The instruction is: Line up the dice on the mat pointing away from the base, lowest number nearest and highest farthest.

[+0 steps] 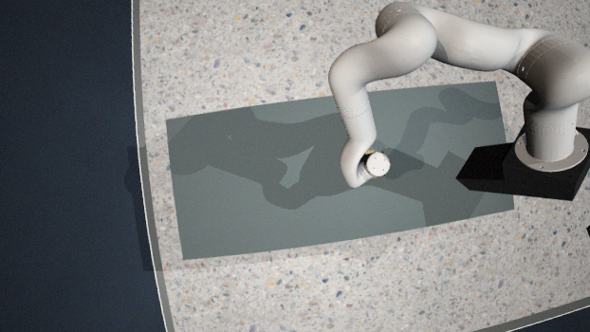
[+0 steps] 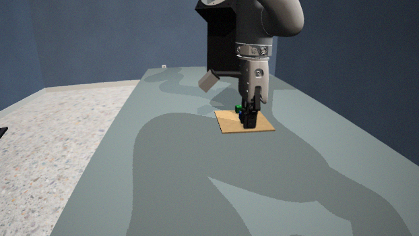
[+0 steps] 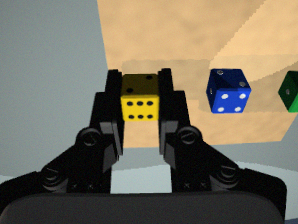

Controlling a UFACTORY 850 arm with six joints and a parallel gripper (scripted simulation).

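My gripper is now 10 mm above the yellow die. The rest, counted from my hand: blue die (50 mm behind, 20 mm to the left, 20 mm below); tan mat (50 mm behind, 30 mm below, 20 mm to the left); green die (90 mm behind, 40 mm to the left, 20 mm below).
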